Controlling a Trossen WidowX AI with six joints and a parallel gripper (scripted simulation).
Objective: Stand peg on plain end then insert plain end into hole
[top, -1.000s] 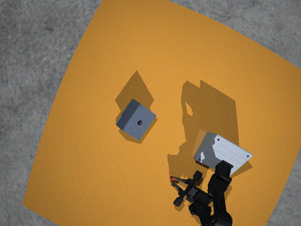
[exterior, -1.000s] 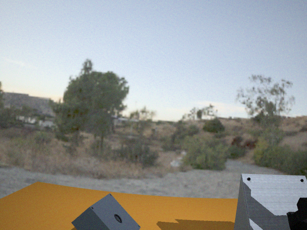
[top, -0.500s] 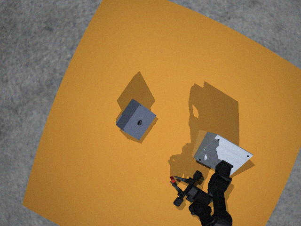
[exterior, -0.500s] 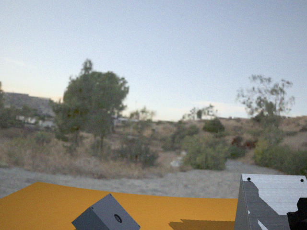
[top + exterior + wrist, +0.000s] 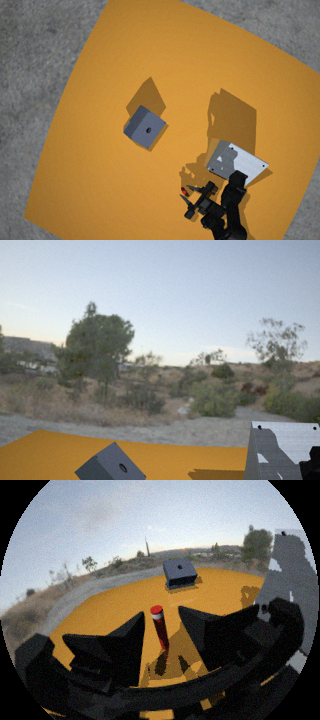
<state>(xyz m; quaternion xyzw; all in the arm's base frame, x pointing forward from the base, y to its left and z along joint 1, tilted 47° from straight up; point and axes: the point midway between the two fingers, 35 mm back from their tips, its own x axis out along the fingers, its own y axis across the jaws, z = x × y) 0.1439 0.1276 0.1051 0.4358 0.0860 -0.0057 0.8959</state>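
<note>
My gripper tip is 1 cm past the red peg, 1 cm to the right of it and 1 cm above it. The rest, counted from my gripper tip: grey sloped panel: 26 cm ahead, 15 cm to the right.
</note>
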